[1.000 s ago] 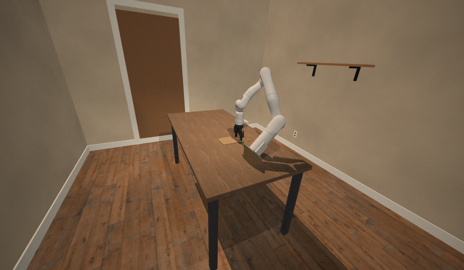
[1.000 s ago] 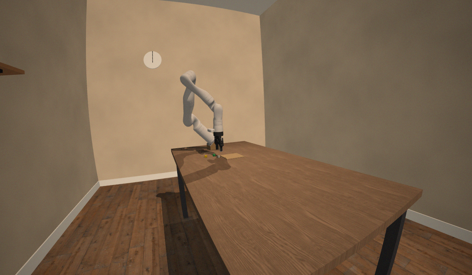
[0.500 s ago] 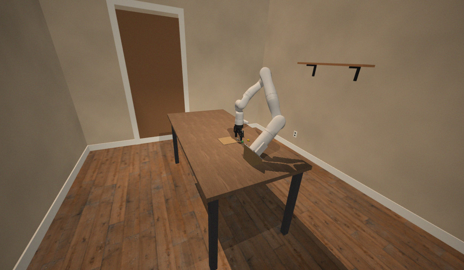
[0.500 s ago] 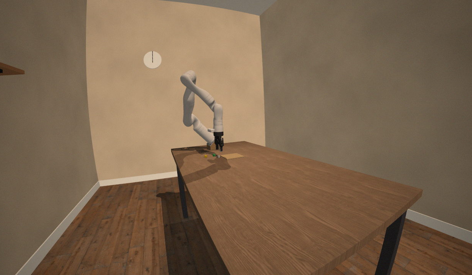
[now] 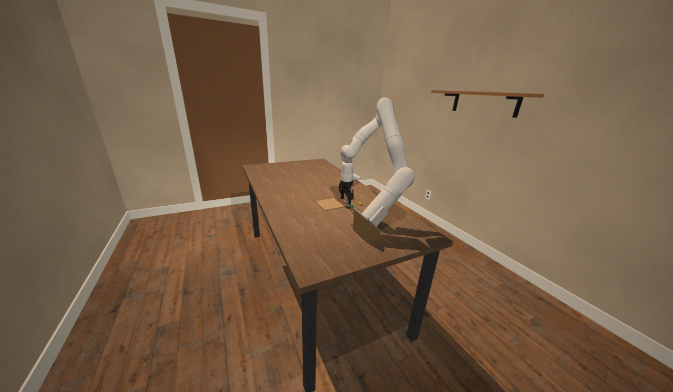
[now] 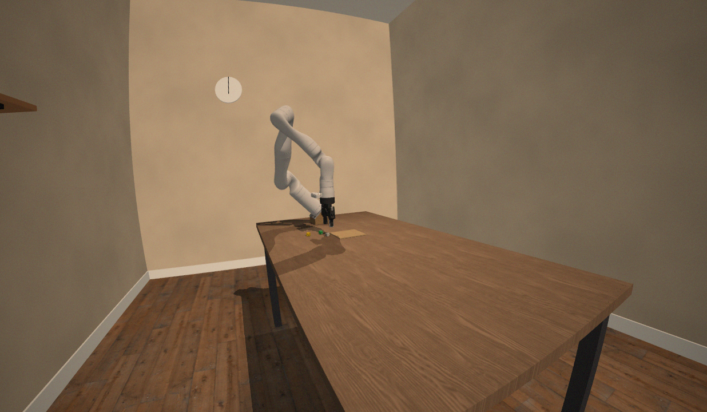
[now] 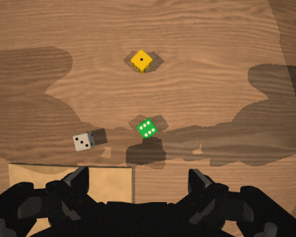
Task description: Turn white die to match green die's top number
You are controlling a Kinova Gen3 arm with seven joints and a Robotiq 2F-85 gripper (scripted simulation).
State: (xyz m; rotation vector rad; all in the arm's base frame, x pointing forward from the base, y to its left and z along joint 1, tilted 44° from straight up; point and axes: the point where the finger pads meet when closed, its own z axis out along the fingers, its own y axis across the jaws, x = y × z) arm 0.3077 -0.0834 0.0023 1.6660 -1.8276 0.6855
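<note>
Now: hand 4 cm to the left of the green die, 4 cm above it and 1 cm past it. Round my hand: tan mat 8 cm ahead, 7 cm to the left, 4 cm below; then white die 6 cm ahead, 4 cm below, 3 cm to the right; then yellow die 11 cm to the right, 4 cm below, 1 cm behind.
</note>
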